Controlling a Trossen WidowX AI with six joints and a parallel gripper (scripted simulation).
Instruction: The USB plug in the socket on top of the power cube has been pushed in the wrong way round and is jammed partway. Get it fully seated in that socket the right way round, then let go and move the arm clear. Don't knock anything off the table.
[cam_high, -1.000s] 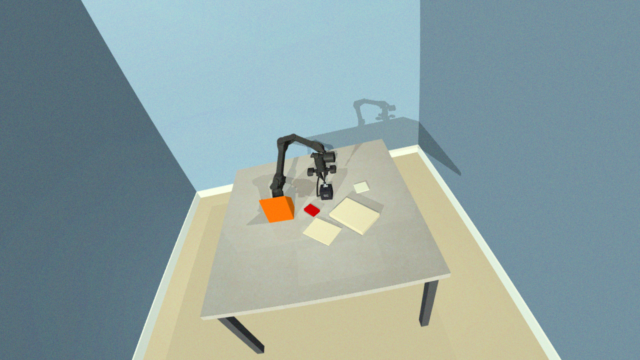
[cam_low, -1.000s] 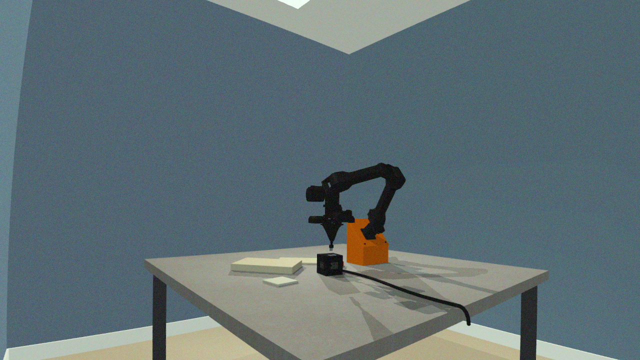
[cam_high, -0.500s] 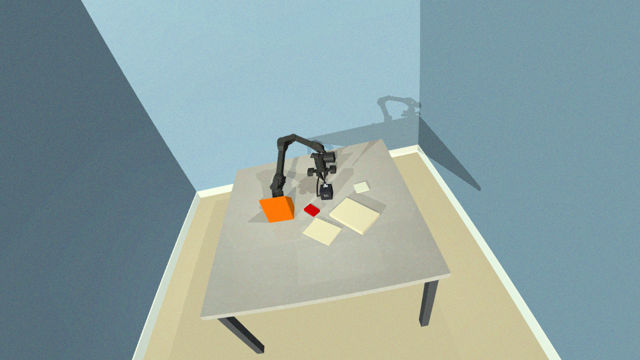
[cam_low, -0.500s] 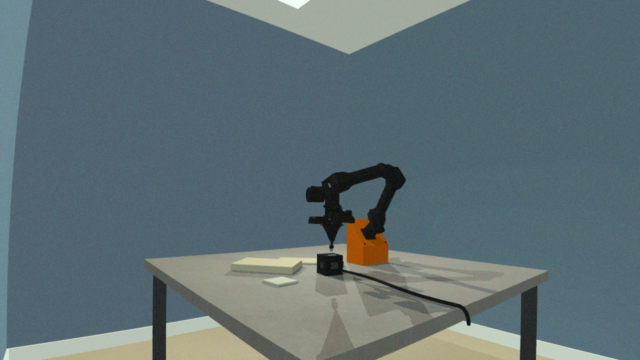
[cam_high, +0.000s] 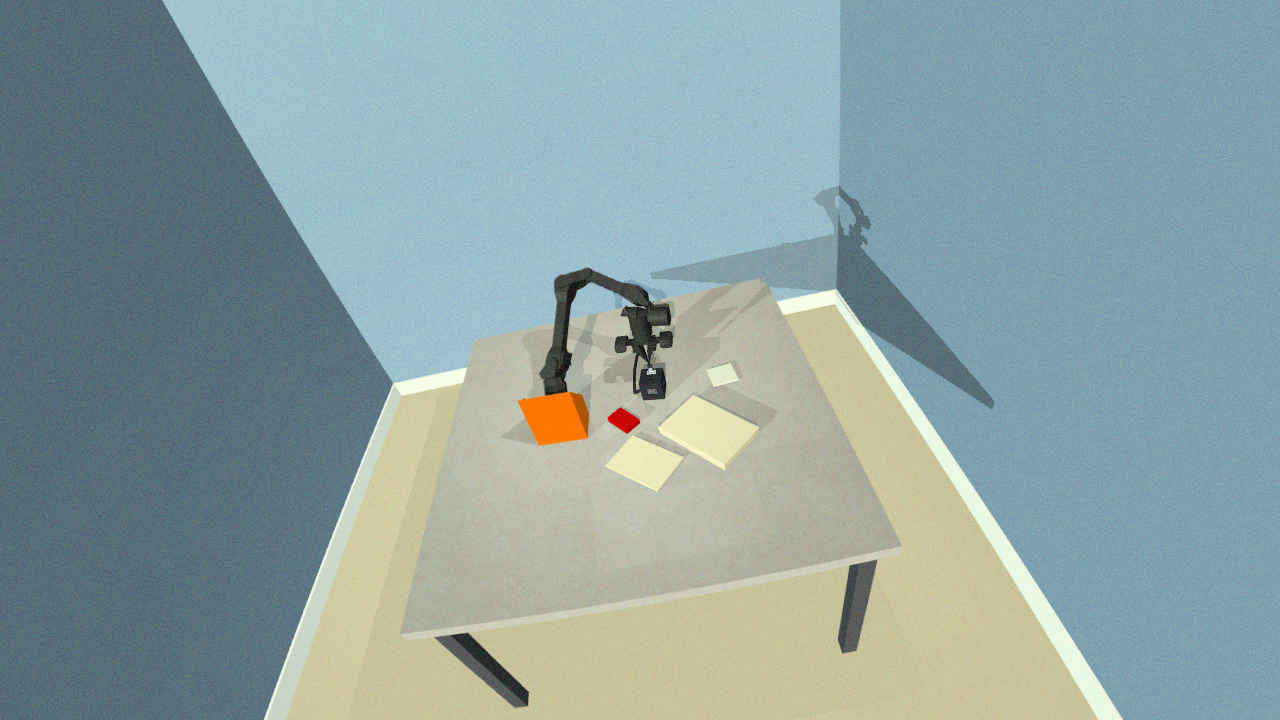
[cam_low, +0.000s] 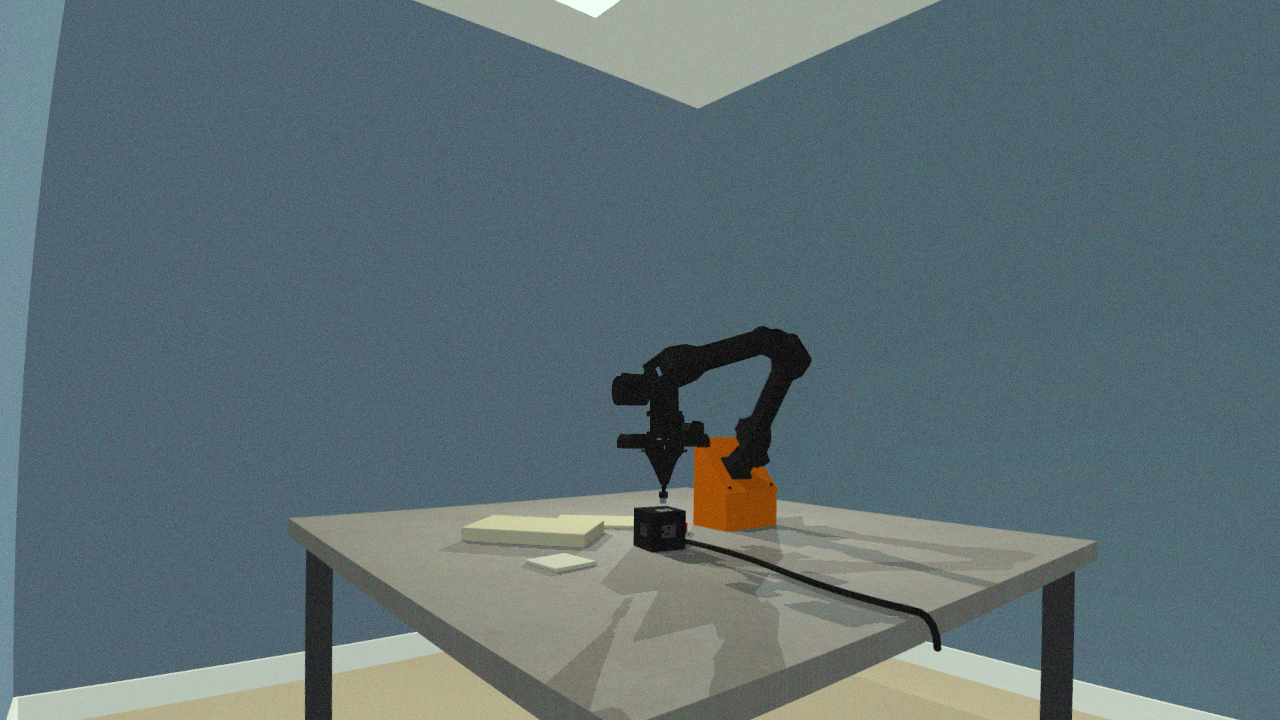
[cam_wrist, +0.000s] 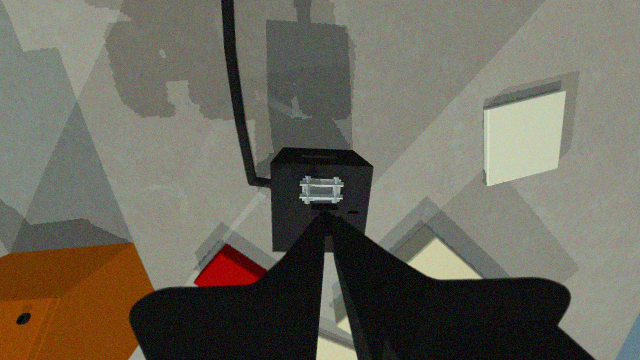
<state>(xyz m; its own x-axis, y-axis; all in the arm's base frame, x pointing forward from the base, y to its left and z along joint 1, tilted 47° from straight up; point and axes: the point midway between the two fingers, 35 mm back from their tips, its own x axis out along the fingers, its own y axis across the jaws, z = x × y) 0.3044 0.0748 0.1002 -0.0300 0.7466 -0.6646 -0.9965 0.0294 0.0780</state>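
Right now my gripper tip is 20 mm above the usb plug. Also, from my gripper tip: silver-framed usb socket (60 mm below); small cream tile (240 mm ahead, 120 mm below, 20 mm to the left); red block (140 mm to the right, 120 mm below, 110 mm behind).
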